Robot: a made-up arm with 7 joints. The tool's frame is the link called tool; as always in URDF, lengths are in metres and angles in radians.
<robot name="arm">
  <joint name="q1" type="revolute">
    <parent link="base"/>
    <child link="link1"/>
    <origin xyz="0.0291 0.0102 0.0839"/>
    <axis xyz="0 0.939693 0.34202"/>
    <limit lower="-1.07" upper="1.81"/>
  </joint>
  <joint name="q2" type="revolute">
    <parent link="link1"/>
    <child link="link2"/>
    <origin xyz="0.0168 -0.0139 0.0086"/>
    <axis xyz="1 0 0"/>
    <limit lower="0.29" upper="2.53"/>
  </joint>
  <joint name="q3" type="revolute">
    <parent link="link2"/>
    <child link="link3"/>
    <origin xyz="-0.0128 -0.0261 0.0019"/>
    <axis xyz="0 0 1"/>
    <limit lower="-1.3" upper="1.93"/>
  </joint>
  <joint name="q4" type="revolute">
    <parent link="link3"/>
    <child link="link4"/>
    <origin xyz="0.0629 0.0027 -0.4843"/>
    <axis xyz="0 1 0"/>
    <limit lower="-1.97" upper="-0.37"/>
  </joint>
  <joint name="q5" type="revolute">
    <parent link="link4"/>
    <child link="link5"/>
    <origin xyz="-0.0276 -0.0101 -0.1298"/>
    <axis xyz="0 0 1"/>
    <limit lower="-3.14" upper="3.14"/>
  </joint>
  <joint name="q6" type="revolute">
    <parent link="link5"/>
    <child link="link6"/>
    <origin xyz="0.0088 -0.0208 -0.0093"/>
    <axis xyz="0 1 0"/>
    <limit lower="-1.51" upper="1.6"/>
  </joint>
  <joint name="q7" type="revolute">
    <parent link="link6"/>
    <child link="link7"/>
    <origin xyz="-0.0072 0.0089 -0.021"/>
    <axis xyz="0 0 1"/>
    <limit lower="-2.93" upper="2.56"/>
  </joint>
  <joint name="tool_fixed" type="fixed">
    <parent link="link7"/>
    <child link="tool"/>
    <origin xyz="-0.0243 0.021 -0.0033" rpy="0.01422 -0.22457 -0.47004"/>
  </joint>
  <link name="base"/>
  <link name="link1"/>
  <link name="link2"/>
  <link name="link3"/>
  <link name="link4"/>
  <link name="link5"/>
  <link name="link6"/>
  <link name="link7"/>
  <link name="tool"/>
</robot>
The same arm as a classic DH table. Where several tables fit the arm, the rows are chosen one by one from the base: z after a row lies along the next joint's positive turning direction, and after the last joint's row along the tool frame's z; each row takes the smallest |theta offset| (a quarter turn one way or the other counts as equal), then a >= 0, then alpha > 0; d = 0 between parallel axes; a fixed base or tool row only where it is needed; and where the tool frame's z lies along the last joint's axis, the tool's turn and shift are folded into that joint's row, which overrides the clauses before.
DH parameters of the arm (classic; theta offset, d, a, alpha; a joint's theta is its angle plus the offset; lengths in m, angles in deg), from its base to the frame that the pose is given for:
base (fixed): 0 0.0802 0.0291 -70
q1: -90 0.0007 0.0128 -90
q2: 70 0.004 0.0261 90
q3: 90 -0.4824 0.0629 -90
q4: 0 -0.0074 -0.0276 90
q5: 0 -0.1391 0.0088 -90
q6: 0 -0.0119 -0.0072 90
q7: 66.72 -0.1581 0.0097 -12.89
tool (fixed): -93.56 0.1372 0 0
Joint limits (deg, base to tool): -61.31..103.71 16.62..144.96 -74.48..110.58 -112.87..-21.2 -179.91..179.91 -86.52..91.67 -167.88..146.68

